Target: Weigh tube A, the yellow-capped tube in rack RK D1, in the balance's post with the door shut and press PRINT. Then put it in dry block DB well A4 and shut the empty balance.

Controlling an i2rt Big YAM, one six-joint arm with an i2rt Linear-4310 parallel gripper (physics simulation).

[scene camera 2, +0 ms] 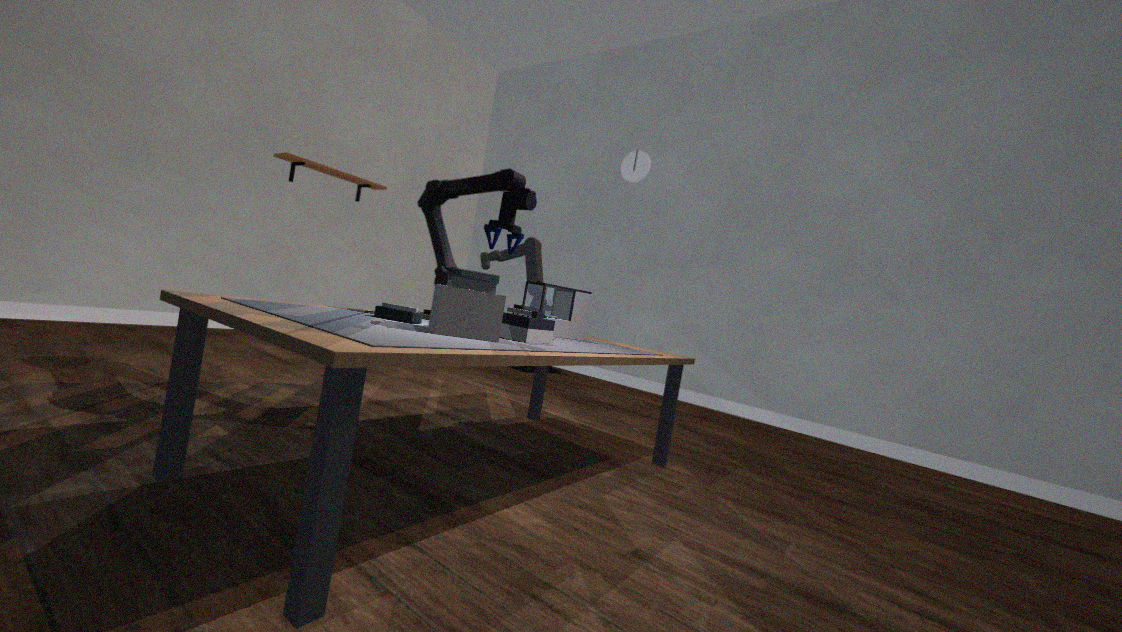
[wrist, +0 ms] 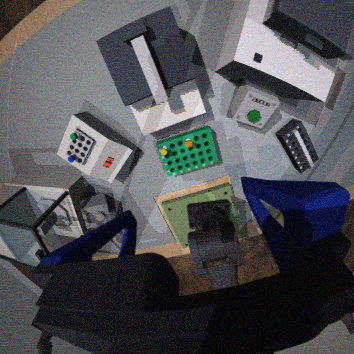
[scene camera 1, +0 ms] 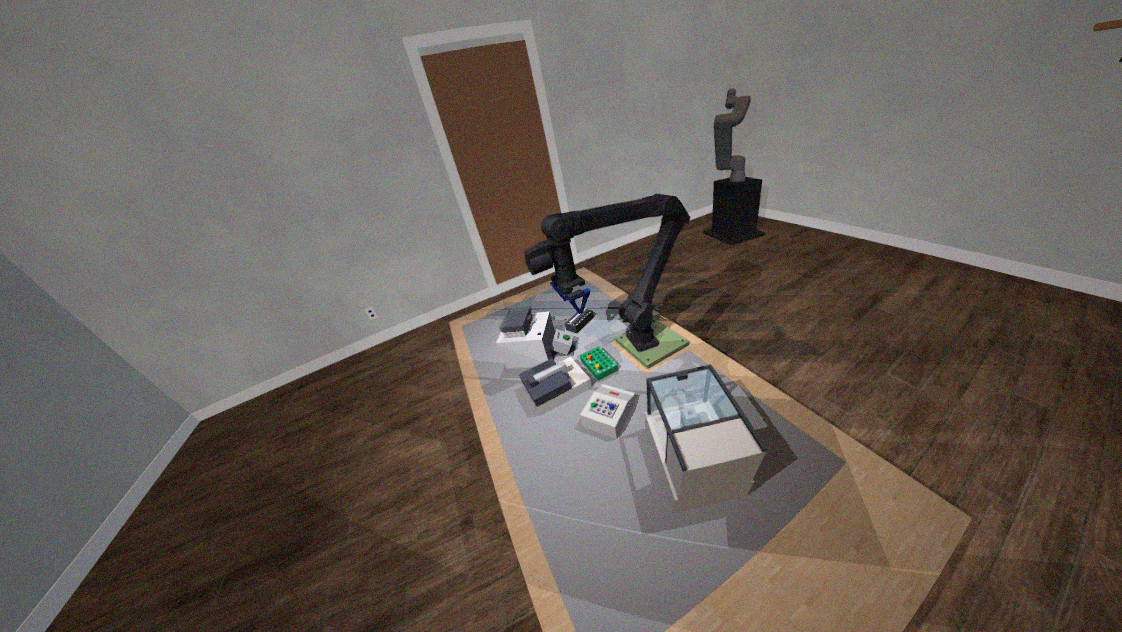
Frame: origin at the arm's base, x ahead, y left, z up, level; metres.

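Seen in the pictures: gripper, between the fingertips: [scene camera 2: 500, 251] [wrist: 184, 200] [scene camera 1: 573, 306]; arm's base, origin of its link: [wrist: 207, 212] [scene camera 1: 641, 339].
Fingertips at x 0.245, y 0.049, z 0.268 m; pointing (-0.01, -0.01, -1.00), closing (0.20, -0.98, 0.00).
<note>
Pixels of each thing's top centre, then the offset from my fingertips to it. "spot": a spot on its surface instead.
- Tube A's yellow cap, centre of its top: [wrist: 163, 151] [scene camera 1: 597, 365] dx -0.031, dy +0.043, dz -0.231 m
- orange cap, centre of its top: [wrist: 188, 143] dx -0.021, dy -0.014, dz -0.231 m
- glass-walled balance, centre of its top: [scene camera 1: 691, 391] [wrist: 20, 252] [scene camera 2: 550, 282] dx -0.156, dy +0.389, dz -0.063 m
- white block with a red display, centre of its top: [wrist: 88, 154] [scene camera 1: 607, 399] dx -0.007, dy +0.207, dz -0.215 m
- dark box with a white bar, centre of its top: [wrist: 150, 73] [scene camera 1: 551, 368] [scene camera 2: 520, 308] dx +0.122, dy +0.034, dz -0.183 m
- large white instrument with a dark lid, centre of its top: [wrist: 318, 46] [scene camera 2: 469, 271] [scene camera 1: 530, 314] dx +0.132, dy -0.192, dz -0.095 m
- small green-button box, a spot on its surface: [wrist: 255, 112] [scene camera 1: 564, 335] spot: dx +0.033, dy -0.151, dz -0.211 m
- black strip rack, centre of its top: [wrist: 304, 149] [scene camera 2: 400, 305] [scene camera 1: 578, 314] dx -0.068, dy -0.301, dz -0.237 m
Tube A's yellow cap [wrist: 163, 151] [scene camera 1: 596, 366] sits in a corner well of the green rack [wrist: 215, 145] [scene camera 1: 612, 365], near an orange cap [wrist: 189, 143]. My gripper [wrist: 184, 200] [scene camera 1: 575, 302] [scene camera 2: 503, 249] is open and empty, high above the table near the black strip rack. The glass-walled balance [scene camera 1: 718, 447] [wrist: 51, 210] [scene camera 2: 563, 302] stands on the other side of the arm base; I cannot tell how its door stands, and its post is unclear. The white block with a red display [wrist: 100, 152] [scene camera 1: 600, 421], apparently the dry block, holds green and blue caps. PRINT is not legible.
A dark box with a white bar [wrist: 150, 70] [scene camera 1: 549, 382] stands behind the rack. A large white instrument with a dark lid [wrist: 285, 57] [scene camera 1: 536, 333], a small green-button box [wrist: 255, 112] [scene camera 1: 563, 341] and a black strip rack [wrist: 297, 145] [scene camera 1: 579, 320] stand at the right in the wrist view.
</note>
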